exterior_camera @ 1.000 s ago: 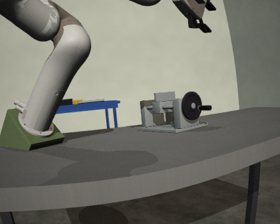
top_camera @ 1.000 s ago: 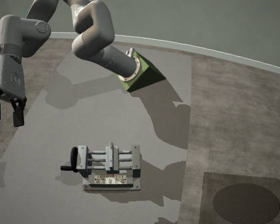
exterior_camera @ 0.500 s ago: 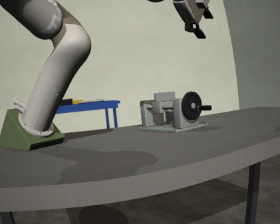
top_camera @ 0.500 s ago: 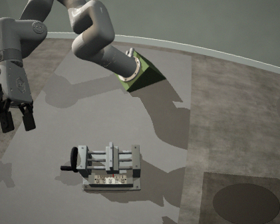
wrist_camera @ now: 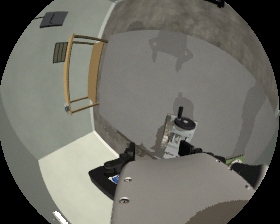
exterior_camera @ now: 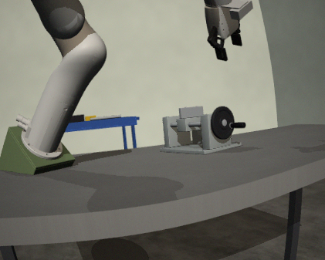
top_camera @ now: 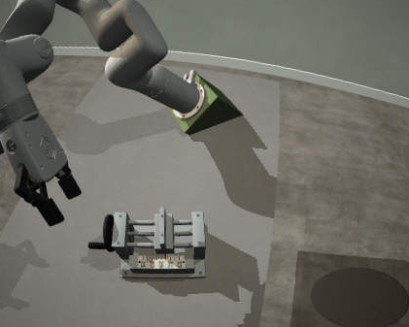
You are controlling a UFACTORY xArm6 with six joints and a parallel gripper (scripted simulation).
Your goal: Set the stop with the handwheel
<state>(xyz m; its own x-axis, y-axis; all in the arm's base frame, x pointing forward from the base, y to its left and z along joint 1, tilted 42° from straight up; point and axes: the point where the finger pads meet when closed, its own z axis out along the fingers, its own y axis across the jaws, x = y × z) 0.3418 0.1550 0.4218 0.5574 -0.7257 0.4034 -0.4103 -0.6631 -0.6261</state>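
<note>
My gripper is now 20 mm past the black handwheel and 210 mm above it. Also, from my hand: movable stop (60 mm behind, 140 mm to the left, 180 mm below).
</note>
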